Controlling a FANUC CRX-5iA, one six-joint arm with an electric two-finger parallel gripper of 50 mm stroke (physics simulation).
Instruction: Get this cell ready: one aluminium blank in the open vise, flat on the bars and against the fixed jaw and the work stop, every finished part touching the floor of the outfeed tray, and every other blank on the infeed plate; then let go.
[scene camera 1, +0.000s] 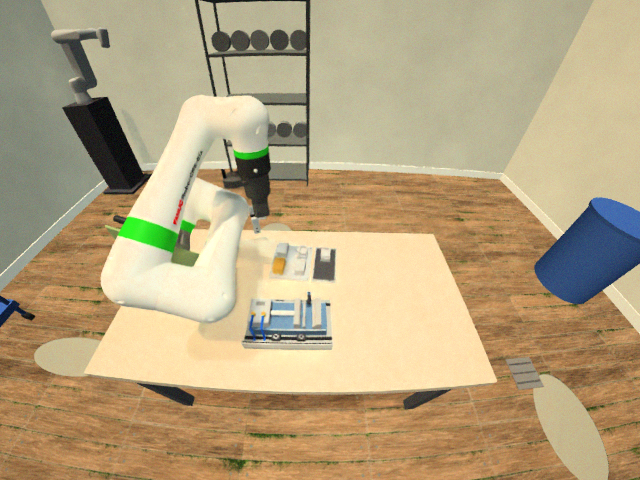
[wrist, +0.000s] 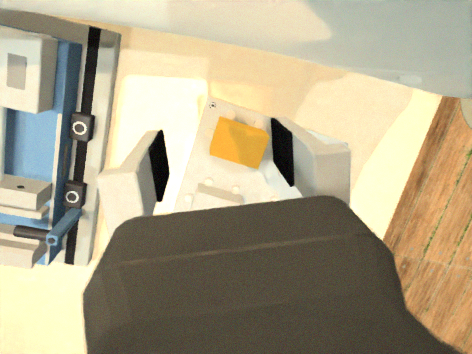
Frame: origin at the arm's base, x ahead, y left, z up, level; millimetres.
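Seen in the pictures: gripper, between the fingertips: (scene camera 1: 256, 227) (wrist: 219, 146).
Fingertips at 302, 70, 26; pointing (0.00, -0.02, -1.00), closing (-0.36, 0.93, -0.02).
Note:
A point is followed by its place in that frame, as x, y, z.
My gripper (scene camera 1: 256, 227) {302, 70, 26} (wrist: 219, 146) {302, 70, 26} is open and empty, above and behind the light infeed plate (scene camera 1: 288, 266) {386, 126, -247} (wrist: 200, 165) {393, 77, -247}. An orange block (scene camera 1: 279, 265) {354, 101, -211} (wrist: 240, 142) {344, 113, -211} lies on the plate and shows between the fingers in the wrist view. In the scene view a grey block (scene camera 1: 282, 250) {355, 185, -211}, a pale block (scene camera 1: 299, 266) {437, 100, -211} and a pale stepped piece (scene camera 1: 302, 252) {442, 193, -227} are also on the plate. A pale piece (scene camera 1: 325, 253) {544, 192, -228} is at the back of the dark outfeed tray (scene camera 1: 324, 270) {542, 114, -249}; its floor contact is unclear. The blue vise (scene camera 1: 283, 324) {405, -165, -195} (wrist: 30, 135) {390, -107, -195} is open; I see no blank between its jaws.
The vise stands in front of the plate and tray, with blue hoses (scene camera 1: 251, 328) {313, -205, -150} at its left and a dark upright handle (scene camera 1: 309, 298) {488, -81, -159} behind its jaws. My arm's links cover the table's left part. The plate's lower part is hidden by the gripper body in the wrist view.

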